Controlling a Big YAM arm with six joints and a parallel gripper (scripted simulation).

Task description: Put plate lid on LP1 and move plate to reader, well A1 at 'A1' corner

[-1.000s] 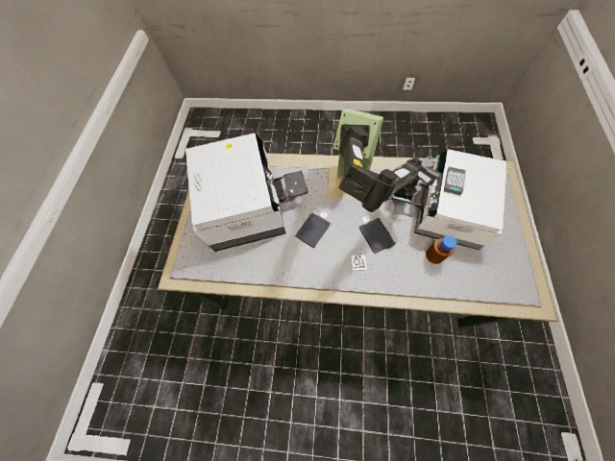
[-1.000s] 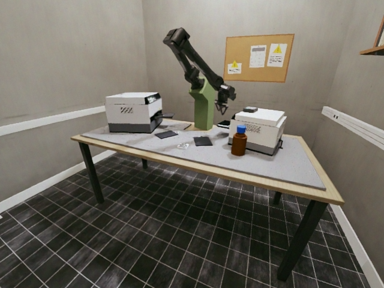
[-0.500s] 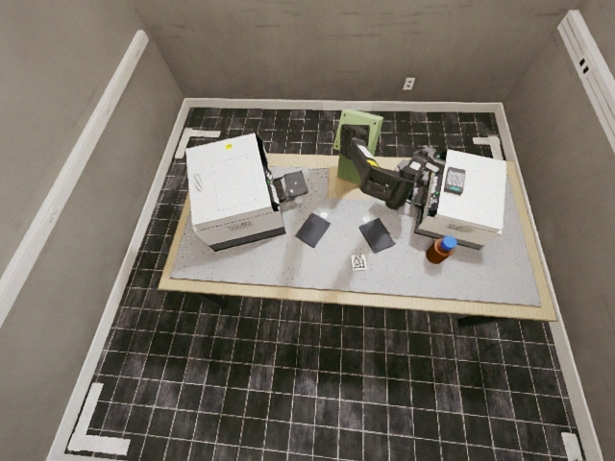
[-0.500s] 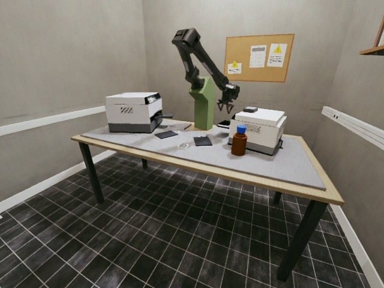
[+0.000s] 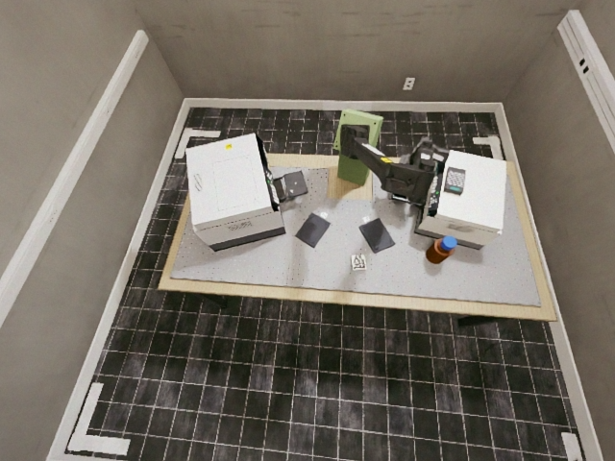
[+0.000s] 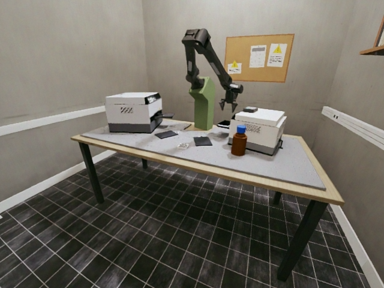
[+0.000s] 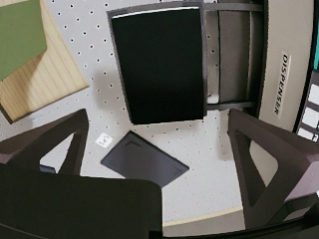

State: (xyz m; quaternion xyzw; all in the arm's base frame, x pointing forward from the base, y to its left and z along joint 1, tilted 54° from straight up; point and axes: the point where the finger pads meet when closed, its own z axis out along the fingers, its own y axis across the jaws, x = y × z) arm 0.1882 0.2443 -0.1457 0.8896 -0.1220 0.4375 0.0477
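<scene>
The dark flat lid lies 10 cm below my hand and 1 cm ahead of it. From my hand the other things lie so: brown capped bottle 33 cm ahead, 14 cm to the left, 9 cm below; then white well plate 11 cm below, 1 cm ahead.
</scene>
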